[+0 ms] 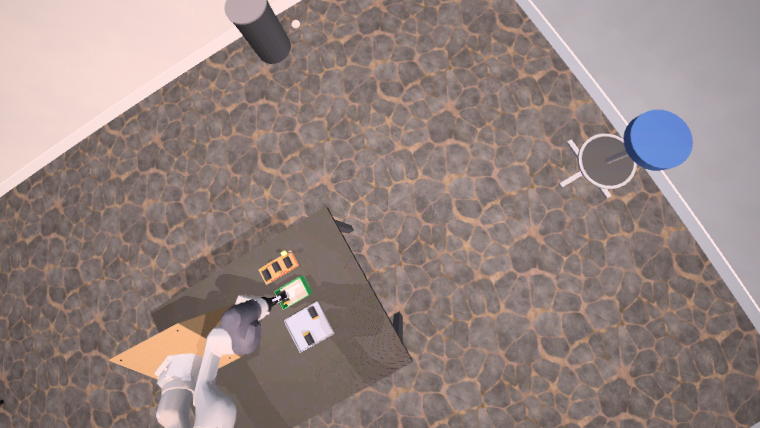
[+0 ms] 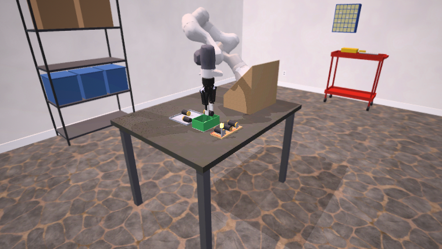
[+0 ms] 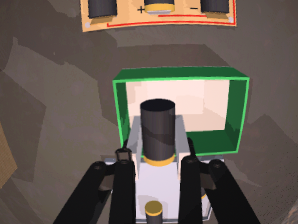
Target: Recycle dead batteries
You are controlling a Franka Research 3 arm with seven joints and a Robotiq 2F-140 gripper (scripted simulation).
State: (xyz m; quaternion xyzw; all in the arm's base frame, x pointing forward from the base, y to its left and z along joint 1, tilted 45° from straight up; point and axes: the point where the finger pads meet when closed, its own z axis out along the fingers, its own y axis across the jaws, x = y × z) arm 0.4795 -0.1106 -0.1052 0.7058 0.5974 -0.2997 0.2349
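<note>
The green recycling box is 90 mm below my hand and 30 mm ahead of it. The rest, counted from my hand: white tray 190 mm to the right, 100 mm below, 10 mm behind; then bulb 180 mm to the left, 120 mm ahead, 30 mm below.
</note>
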